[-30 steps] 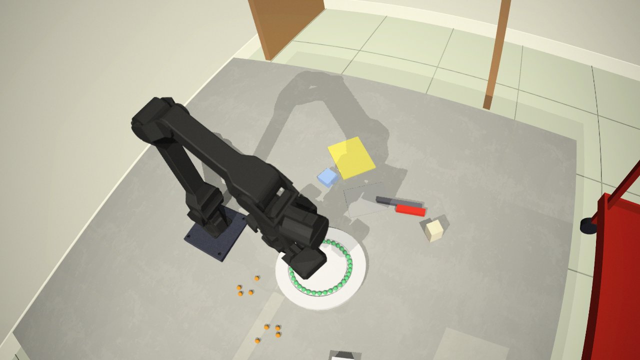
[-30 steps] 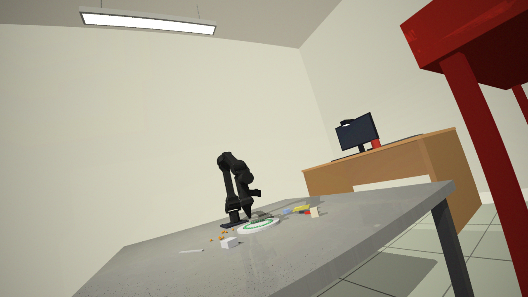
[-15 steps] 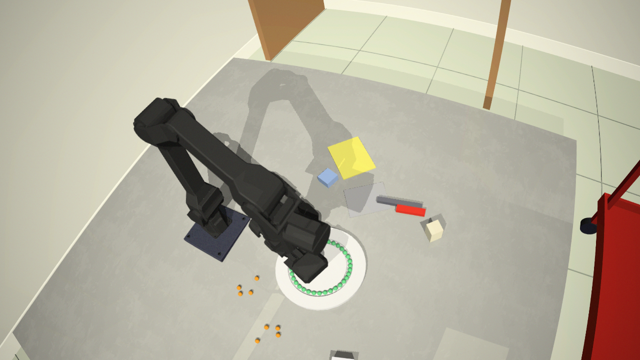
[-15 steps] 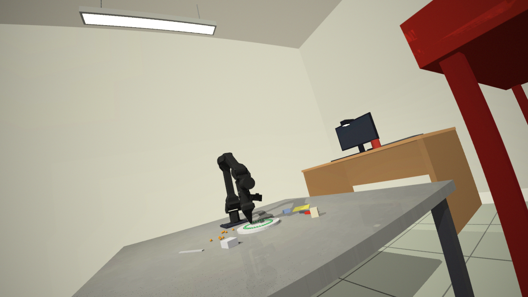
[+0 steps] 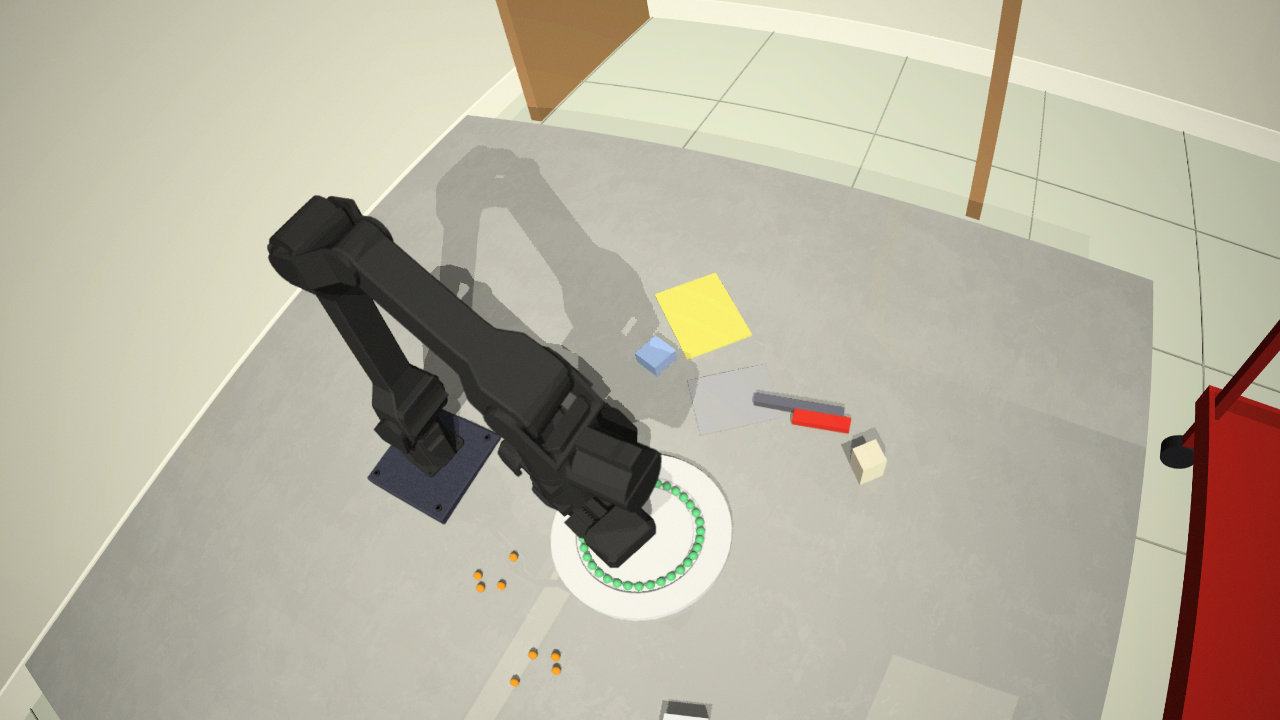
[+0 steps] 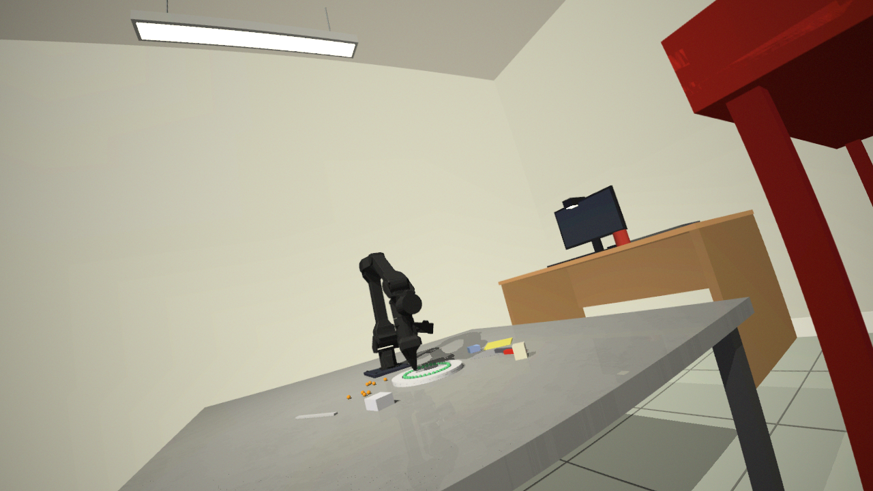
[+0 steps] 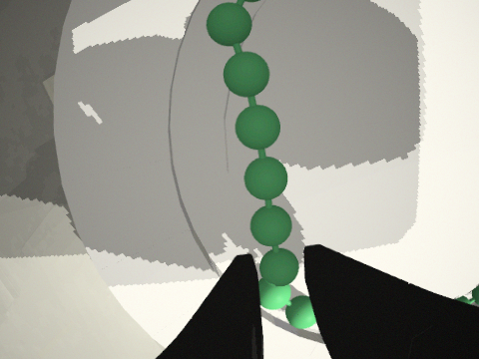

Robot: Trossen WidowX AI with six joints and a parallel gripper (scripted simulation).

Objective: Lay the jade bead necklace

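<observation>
Right now my gripper tip is 5 cm short of the inner disc, 2 cm to the right of it and 1 cm above it. The rest, counted from my gripper tip: blue cube: 8 cm behind, 22 cm to the left, 1 cm below; grey sheet: 4 cm ahead, 23 cm to the left, 2 cm below; bead board: 5 cm ahead, 2 cm to the left, 1 cm below.
</observation>
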